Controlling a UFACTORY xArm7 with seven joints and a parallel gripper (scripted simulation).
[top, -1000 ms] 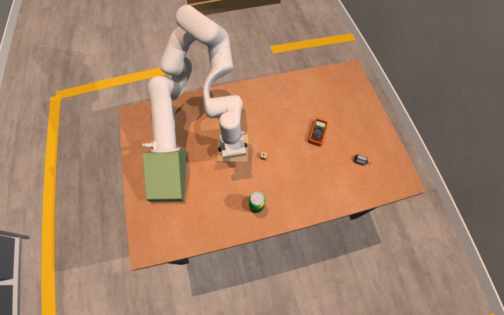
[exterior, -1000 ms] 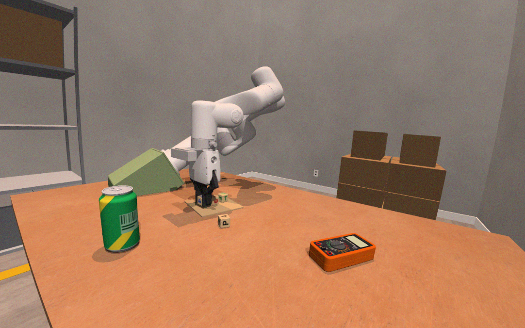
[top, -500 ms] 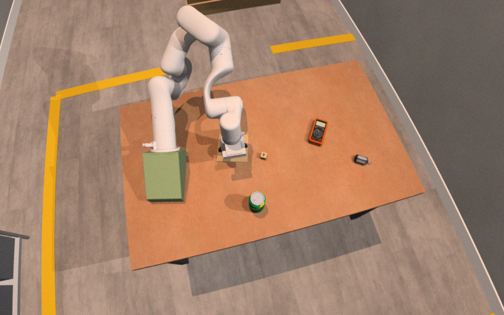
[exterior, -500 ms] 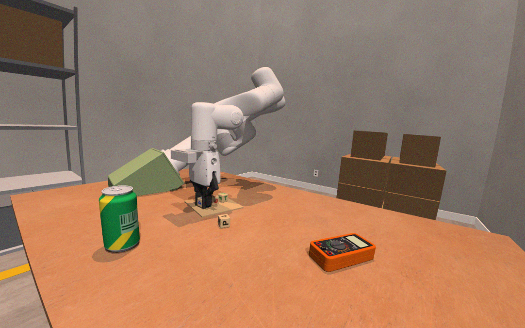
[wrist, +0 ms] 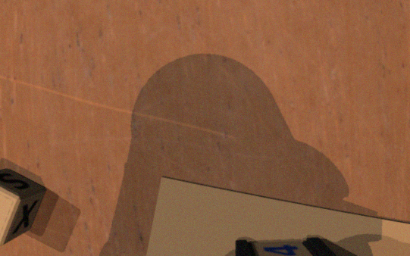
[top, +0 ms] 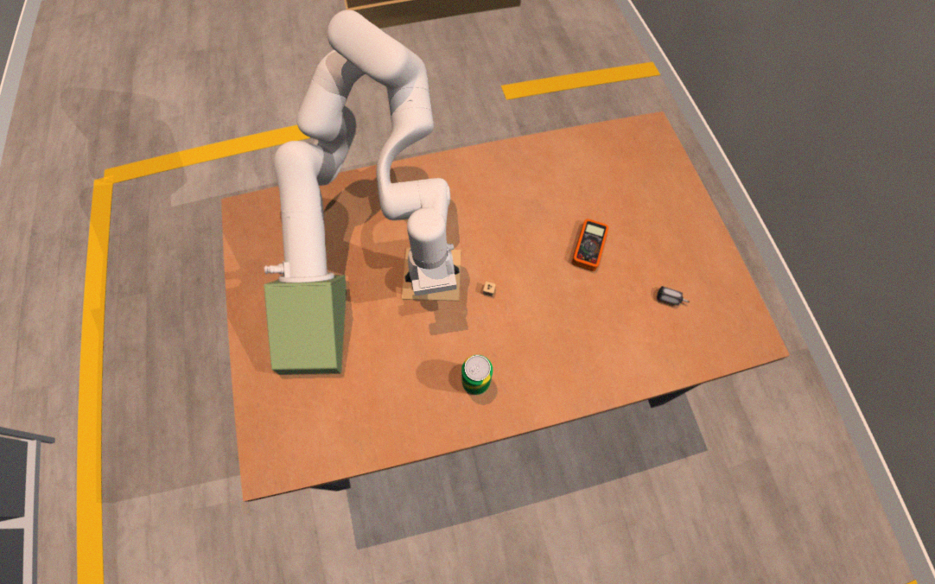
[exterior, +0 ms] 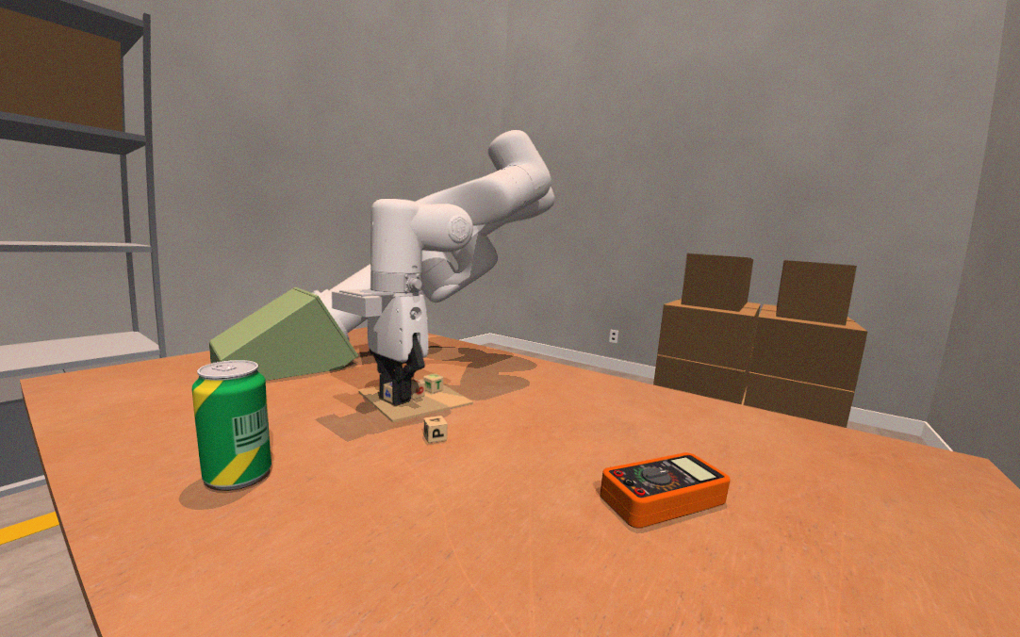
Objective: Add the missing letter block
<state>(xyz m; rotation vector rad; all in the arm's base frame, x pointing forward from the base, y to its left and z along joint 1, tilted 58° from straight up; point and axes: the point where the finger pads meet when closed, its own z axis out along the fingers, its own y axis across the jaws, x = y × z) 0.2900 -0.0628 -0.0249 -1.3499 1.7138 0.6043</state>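
My hand is 4 cm to the right of the tan mat and 3 cm above it. From my hand the other things lie so: can 25 cm to the right, 4 cm ahead, 3 cm above; block marked p 13 cm ahead, 4 cm to the right, 2 cm below; small dark object 57 cm ahead, 17 cm to the right, 1 cm below.
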